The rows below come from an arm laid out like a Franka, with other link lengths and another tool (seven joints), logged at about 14 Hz.
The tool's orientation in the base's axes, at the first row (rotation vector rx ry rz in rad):
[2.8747, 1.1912, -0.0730]
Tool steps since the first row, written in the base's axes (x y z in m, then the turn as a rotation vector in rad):
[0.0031, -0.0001, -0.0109, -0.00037, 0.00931, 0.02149]
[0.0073, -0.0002, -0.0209, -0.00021, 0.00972, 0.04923]
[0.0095, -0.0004, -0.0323, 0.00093, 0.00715, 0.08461]
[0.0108, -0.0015, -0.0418, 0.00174, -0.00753, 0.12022]
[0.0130, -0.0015, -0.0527, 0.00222, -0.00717, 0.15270]
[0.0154, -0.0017, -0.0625, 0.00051, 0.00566, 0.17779]
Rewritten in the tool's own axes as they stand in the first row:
[0.0027, 0.0022, 0.0108, 0.00514, -0.00665, -0.02186]
[0.0062, 0.0051, 0.0206, 0.00404, -0.00658, -0.04958]
[0.0082, 0.0067, 0.0320, 0.00110, -0.00365, -0.08483]
[0.0088, 0.0083, 0.0415, -0.01063, 0.00762, -0.11976]
[0.0110, 0.0098, 0.0523, -0.01180, 0.00799, -0.15222]
[0.0131, 0.0115, 0.0620, -0.00532, -0.00207, -0.17779]

